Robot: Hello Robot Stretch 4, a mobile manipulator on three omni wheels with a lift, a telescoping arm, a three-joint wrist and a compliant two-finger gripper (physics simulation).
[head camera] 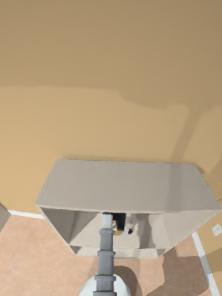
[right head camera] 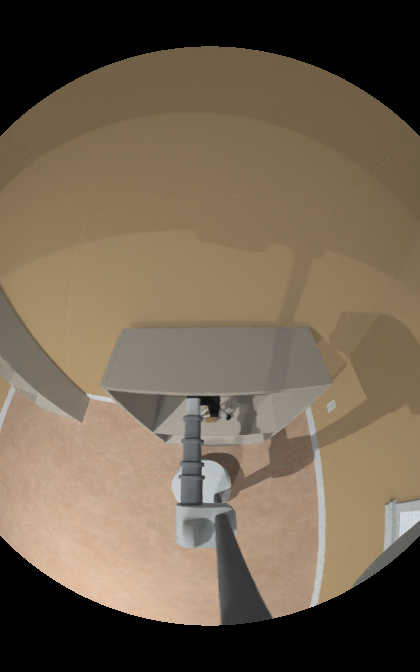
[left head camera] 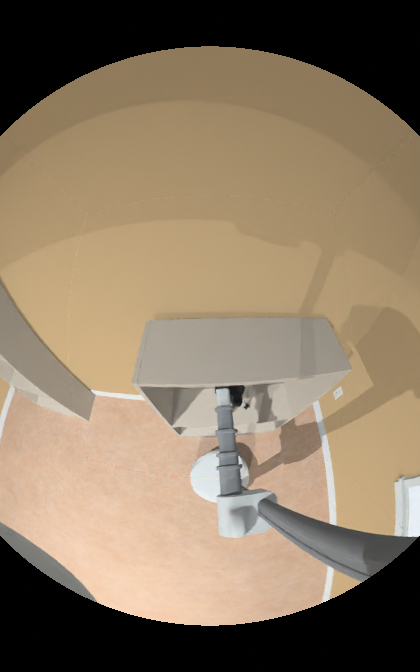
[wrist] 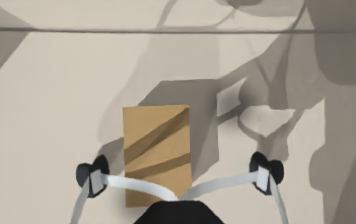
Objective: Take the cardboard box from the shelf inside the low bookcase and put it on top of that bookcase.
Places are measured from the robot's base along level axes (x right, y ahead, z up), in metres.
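Pixels of known places: gripper, fingertip midpoint: (head camera: 118, 232) (wrist: 180, 166).
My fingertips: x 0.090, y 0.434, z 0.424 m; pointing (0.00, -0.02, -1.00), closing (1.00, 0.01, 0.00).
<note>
Behind a point stands the place of what it marks.
The cardboard box (wrist: 157, 142) @(x 0.069, y 0.469, z 0.474 m) (right head camera: 211, 420) is a tan block on the pale shelf inside the low bookcase (head camera: 127, 185) @(x 0.089, y 0.449, z 1.032 m) (left head camera: 225, 350) (right head camera: 215, 360). Its visible face is upright and slightly left of centre in the wrist view, crossed by dark shadow stripes; its near end is partly behind the gripper body. My gripper (wrist: 180, 166) @(x 0.090, y 0.434, z 0.424 m) is open inside the bookcase, under the top board. In the wrist view its fingertips stand wide, one on each side of the box and apart from it, with the wider gap on the right. Their exact height relative to the box is unclear.
The bookcase's top board overhangs the gripper, with side panels left and right. The telescoping arm (head camera: 105, 260) @(x -0.002, y 0.191, z 0.833 m) (left head camera: 227, 440) (right head camera: 192, 435) reaches in through the open front. A tan wall stands behind. Another grey furniture piece (left head camera: 40, 355) (right head camera: 35, 360) stands at left.
</note>
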